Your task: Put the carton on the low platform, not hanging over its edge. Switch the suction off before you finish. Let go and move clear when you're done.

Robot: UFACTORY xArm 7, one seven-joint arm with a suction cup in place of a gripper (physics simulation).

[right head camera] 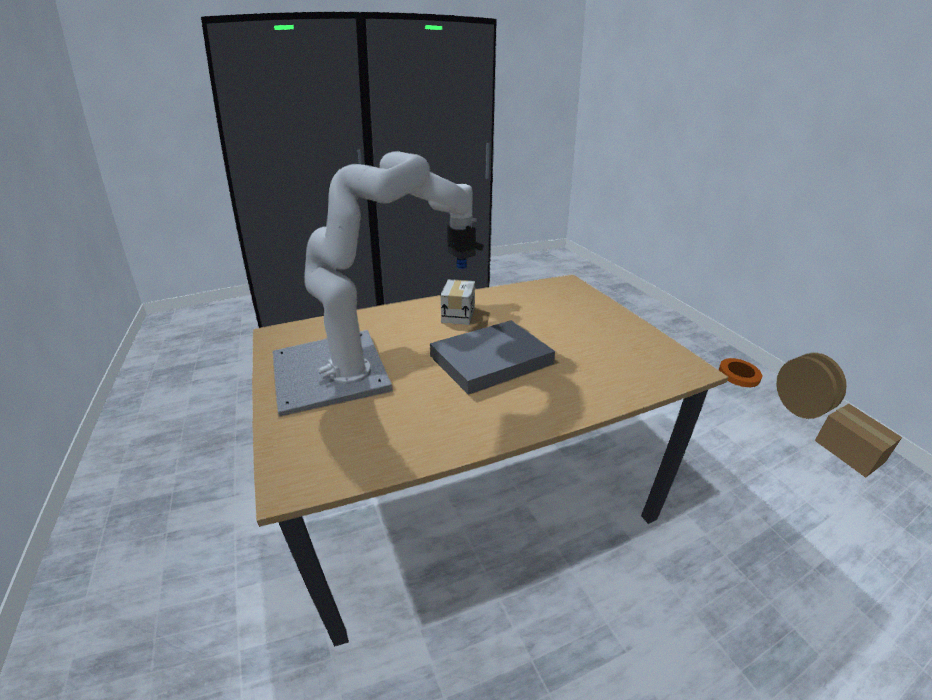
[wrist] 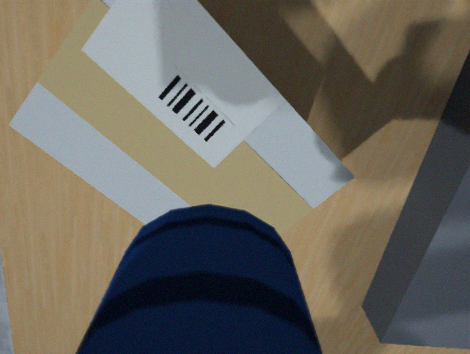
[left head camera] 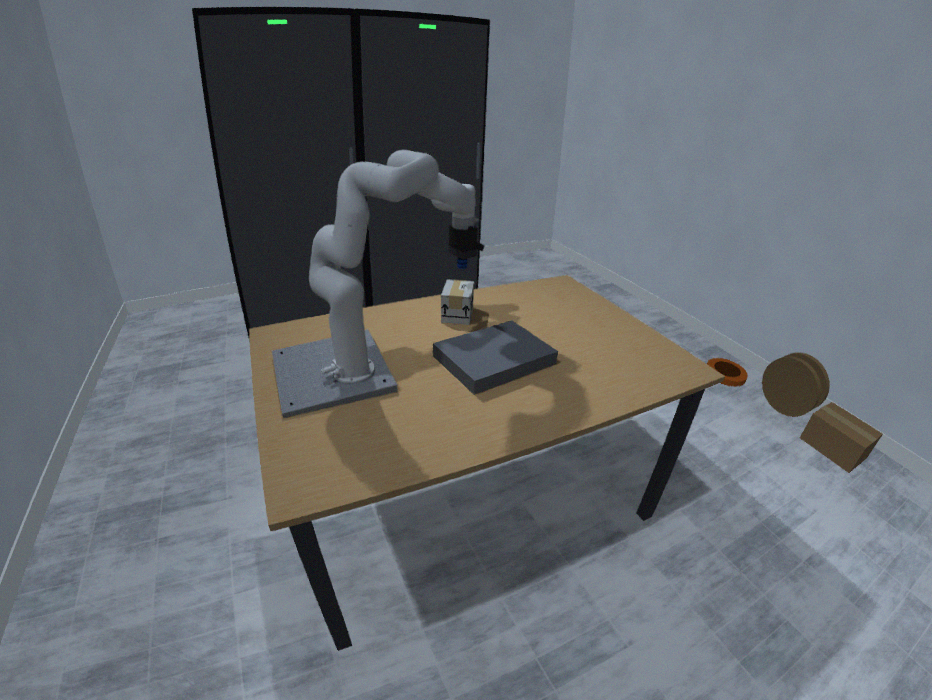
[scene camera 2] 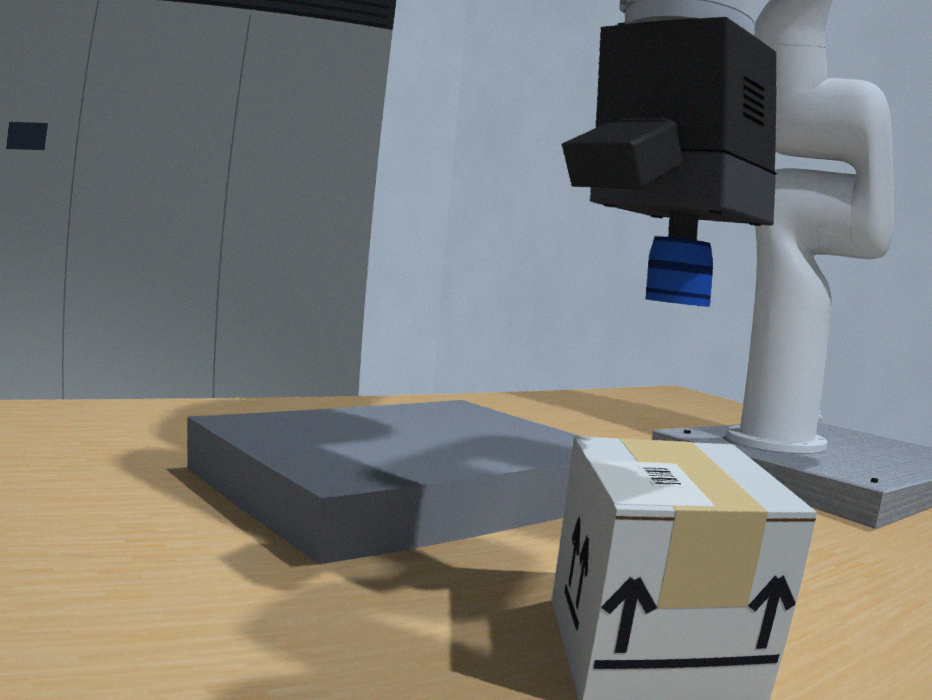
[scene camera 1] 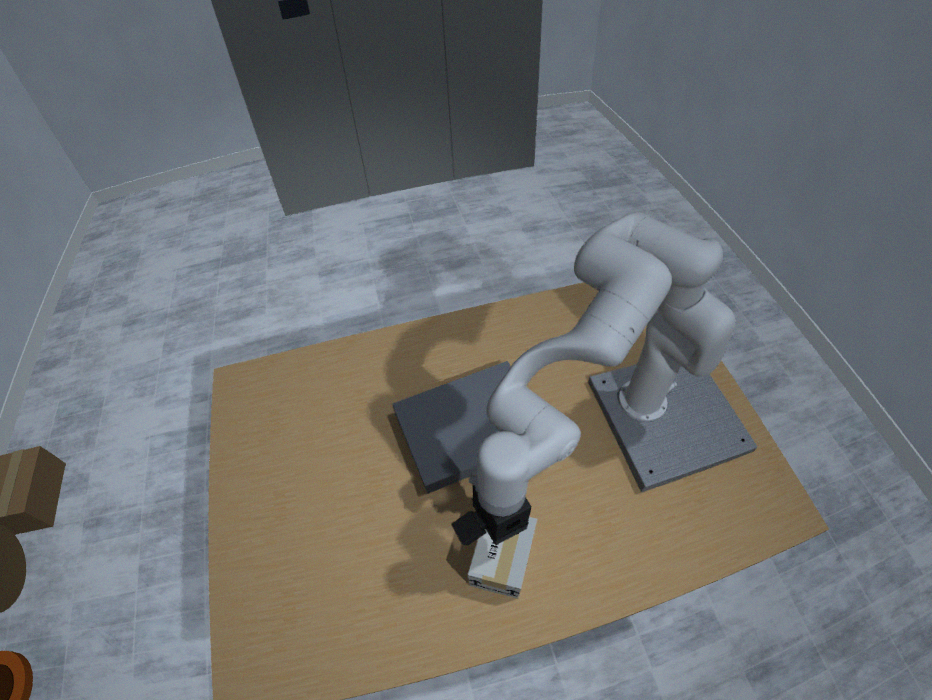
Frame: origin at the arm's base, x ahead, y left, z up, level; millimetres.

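Where they show: end effector, tool point: [right head camera: 461, 266] [wrist: 209, 276] [left head camera: 462, 266] [scene camera 2: 677, 302]; arm's base, origin of the base link: [right head camera: 350, 370] [left head camera: 353, 370] [scene camera 2: 776, 443] [scene camera 1: 642, 400].
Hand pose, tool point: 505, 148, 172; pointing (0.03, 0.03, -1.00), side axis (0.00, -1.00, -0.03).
Note:
Each offset is from my tool point to the top centre of the thing, as dx, dy, dz. Level surfaces: height alone.
The carton @[-3, +17, -88] [left head camera: 457, 302] [right head camera: 457, 302] [scene camera 1: 519, 553] [scene camera 2: 708, 632] [wrist: 130, 115], white with tan tape, arrows and a barcode, stands upright on the table beside the platform. The low platform @[-92, -306, -151] [left head camera: 493, 360] [right head camera: 489, 357] [scene camera 1: 440, 429] [scene camera 2: 301, 452] [wrist: 440, 280] is a flat dark grey slab with nothing on it. My gripper, a blue suction cup [left head camera: 462, 263] [right head camera: 461, 263] [scene camera 2: 678, 293] [wrist: 210, 215], is open and holds nothing. It hangs above the carton with a gap between them. In scene camera 1 the cup is hidden under its black housing.
The wooden table @[dz -199] [left head camera: 361, 444] [right head camera: 354, 444] [scene camera 1: 301, 512] carries the arm's grey base plate [left head camera: 301, 376] [scene camera 1: 678, 452]. On the floor past the table are an orange ring [left head camera: 710, 370], a round brown object [left head camera: 791, 385] and a brown box [left head camera: 837, 437]. Dark cabinets stand beyond the table.

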